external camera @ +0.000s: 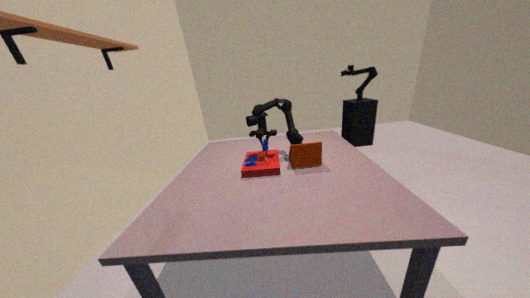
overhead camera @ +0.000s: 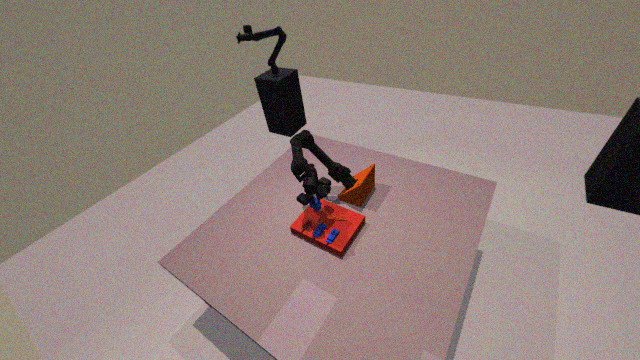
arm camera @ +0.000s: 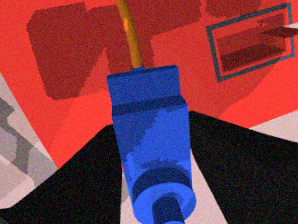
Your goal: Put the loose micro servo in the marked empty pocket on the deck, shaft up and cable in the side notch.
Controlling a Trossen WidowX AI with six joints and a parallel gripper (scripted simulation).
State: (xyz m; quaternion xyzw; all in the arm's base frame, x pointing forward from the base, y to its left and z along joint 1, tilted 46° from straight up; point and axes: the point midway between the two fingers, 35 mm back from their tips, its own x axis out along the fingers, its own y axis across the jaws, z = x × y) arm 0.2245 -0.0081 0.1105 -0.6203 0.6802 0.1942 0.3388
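Right now my gripper tip is 10 mm past the red deck, 70 mm to the right of it and 100 mm above it.
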